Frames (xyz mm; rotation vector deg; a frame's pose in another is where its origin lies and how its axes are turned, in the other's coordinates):
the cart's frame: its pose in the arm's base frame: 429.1 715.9 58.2 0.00 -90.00 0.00
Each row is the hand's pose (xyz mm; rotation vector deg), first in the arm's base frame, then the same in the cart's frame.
Working: the arm's base frame: its pose in the cart's frame: -58.2 -715.9 429.1 0.00 90.00 0.00

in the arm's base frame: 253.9 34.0 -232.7 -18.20 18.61 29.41
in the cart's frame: -290.9 -681.9 175.2 9.19 105.44 39.01
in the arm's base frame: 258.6 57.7 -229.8 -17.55 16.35 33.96
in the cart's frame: -288.0 -658.2 170.5 13.36 102.50 41.95
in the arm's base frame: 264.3 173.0 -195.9 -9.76 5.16 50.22
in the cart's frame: -254.1 -542.9 164.8 31.98 88.48 47.40
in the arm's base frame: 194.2 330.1 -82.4 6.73 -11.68 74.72
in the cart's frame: -140.6 -385.8 234.9 61.37 64.52 51.23
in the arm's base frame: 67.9 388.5 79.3 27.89 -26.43 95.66
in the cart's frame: 21.1 -327.4 361.2 88.81 39.85 48.72
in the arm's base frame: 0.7 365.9 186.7 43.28 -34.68 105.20
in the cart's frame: 128.5 -350.0 428.4 103.70 24.78 43.25
